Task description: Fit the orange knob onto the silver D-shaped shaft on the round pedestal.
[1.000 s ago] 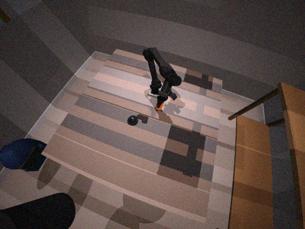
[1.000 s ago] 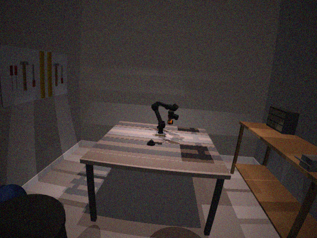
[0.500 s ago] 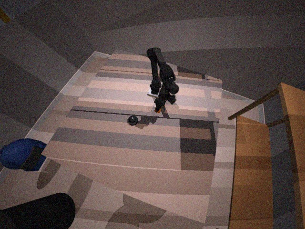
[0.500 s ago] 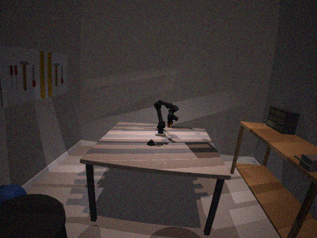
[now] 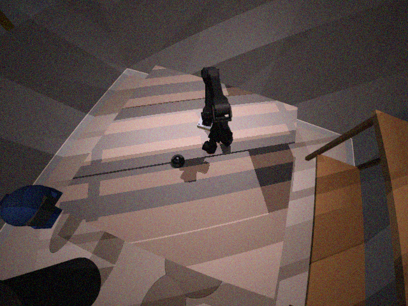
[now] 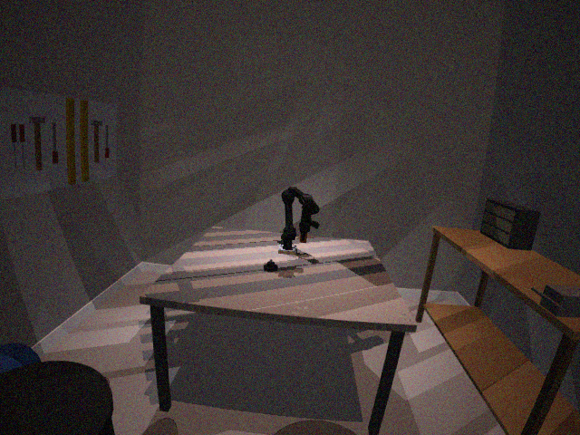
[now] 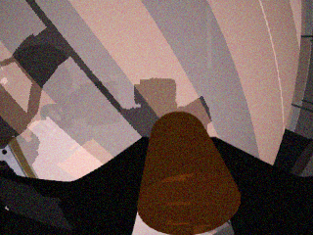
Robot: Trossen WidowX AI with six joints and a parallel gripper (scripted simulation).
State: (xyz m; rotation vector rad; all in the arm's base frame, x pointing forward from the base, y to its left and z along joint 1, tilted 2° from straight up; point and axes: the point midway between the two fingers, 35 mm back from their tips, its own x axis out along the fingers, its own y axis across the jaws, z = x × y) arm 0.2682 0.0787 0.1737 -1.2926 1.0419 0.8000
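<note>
Right now the orange knob is 10 mm behind my gripper tip and 30 mm above it. Also, from my gripper tip: round dark pedestal 50 mm ahead, 180 mm to the right, 140 mm below.
</note>
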